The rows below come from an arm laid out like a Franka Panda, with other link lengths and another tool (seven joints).
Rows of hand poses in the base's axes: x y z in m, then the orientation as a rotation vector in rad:
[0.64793 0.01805 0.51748 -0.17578 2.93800 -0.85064]
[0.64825 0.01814 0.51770 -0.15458 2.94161 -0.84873]
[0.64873 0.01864 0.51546 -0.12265 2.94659 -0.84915]
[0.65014 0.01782 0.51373 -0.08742 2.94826 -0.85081]
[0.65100 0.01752 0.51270 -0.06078 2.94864 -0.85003]
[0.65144 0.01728 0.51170 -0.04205 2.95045 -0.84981]
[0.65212 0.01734 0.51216 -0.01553 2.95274 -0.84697]
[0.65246 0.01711 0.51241 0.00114 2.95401 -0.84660]
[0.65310 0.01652 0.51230 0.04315 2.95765 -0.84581]
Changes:
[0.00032 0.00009 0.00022 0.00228 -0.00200 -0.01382]
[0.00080 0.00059 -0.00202 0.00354 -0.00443 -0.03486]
[0.00221 -0.00023 -0.00375 0.00365 -0.01001 -0.05717]
[0.00307 -0.00053 -0.00478 0.00491 -0.01525 -0.07368]
[0.00351 -0.00077 -0.00578 0.00577 -0.01729 -0.08577]
[0.00419 -0.00071 -0.00532 0.00856 -0.02082 -0.10262]
[0.00453 -0.00094 -0.00507 0.00938 -0.02277 -0.11333]
[0.00517 -0.00153 -0.00518 0.01138 -0.02684 -0.14050]

